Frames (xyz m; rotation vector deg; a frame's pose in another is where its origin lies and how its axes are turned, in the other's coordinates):
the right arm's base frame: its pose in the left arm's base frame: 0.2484 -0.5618 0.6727 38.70 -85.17 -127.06
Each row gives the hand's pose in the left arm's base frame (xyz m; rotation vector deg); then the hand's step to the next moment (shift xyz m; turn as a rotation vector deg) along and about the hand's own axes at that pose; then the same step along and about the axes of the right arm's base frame.
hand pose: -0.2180 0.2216 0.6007 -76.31 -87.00 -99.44
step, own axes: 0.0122 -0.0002 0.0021 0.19 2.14 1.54
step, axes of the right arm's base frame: -0.0009 0.0077 0.0097 -2.51 0.76 -0.32
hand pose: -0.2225 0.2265 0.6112 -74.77 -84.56 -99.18
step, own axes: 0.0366 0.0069 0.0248 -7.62 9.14 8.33
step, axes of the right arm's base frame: -0.0215 0.0215 0.0328 -12.63 -3.66 -6.16
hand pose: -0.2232 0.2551 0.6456 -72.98 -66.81 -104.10
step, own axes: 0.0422 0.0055 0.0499 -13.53 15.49 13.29
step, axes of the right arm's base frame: -0.0406 0.0299 0.0419 -20.78 -6.59 -11.16
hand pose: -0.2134 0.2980 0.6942 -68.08 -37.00 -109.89
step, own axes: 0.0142 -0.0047 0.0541 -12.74 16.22 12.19
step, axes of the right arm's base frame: -0.0437 0.0208 0.0284 -19.84 -5.81 -12.11
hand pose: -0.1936 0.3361 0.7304 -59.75 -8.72 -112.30
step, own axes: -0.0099 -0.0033 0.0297 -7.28 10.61 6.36
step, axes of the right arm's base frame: -0.0294 0.0046 0.0101 -11.11 -3.59 -8.35
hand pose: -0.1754 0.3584 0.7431 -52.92 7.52 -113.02
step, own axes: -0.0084 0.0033 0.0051 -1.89 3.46 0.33
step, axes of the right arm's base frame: -0.0095 -0.0041 -0.0010 -1.95 -1.84 -2.91
